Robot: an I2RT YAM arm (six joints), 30 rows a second.
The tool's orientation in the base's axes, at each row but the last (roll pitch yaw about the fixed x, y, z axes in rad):
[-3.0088, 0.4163, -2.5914]
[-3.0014, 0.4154, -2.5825]
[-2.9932, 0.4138, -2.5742]
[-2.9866, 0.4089, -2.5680]
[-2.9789, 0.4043, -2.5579]
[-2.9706, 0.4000, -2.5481]
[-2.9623, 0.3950, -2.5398]
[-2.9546, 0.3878, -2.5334]
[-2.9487, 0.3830, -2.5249]
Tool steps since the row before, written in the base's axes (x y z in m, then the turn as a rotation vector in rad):
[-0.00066, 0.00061, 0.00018, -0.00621, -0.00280, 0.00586]
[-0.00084, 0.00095, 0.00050, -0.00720, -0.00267, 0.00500]
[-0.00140, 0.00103, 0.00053, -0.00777, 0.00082, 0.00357]
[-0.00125, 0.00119, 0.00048, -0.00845, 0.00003, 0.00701]
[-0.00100, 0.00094, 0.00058, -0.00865, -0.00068, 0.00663]
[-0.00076, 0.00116, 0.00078, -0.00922, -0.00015, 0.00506]
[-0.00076, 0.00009, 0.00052, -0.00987, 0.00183, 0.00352]
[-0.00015, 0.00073, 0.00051, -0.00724, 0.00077, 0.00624]
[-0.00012, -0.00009, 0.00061, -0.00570, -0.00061, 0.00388]
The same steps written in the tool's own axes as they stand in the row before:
[0.00015, 0.00082, -0.00038, 0.00381, -0.00022, -0.00813]
[-0.00001, 0.00116, -0.00071, 0.00486, 0.00048, -0.00775]
[0.00036, 0.00149, -0.00097, 0.00416, 0.00397, -0.00638]
[0.00018, 0.00156, -0.00085, 0.00371, 0.00313, -0.00985]
[0.00006, 0.00121, -0.00087, 0.00437, 0.00267, -0.00964]
[-0.00032, 0.00125, -0.00094, 0.00515, 0.00365, -0.00841]
[0.00033, 0.00037, -0.00078, 0.00520, 0.00592, -0.00715]
[-0.00047, 0.00061, -0.00048, 0.00273, 0.00322, -0.00861]
[-0.00009, -0.00012, -0.00061, 0.00319, 0.00170, -0.00590]

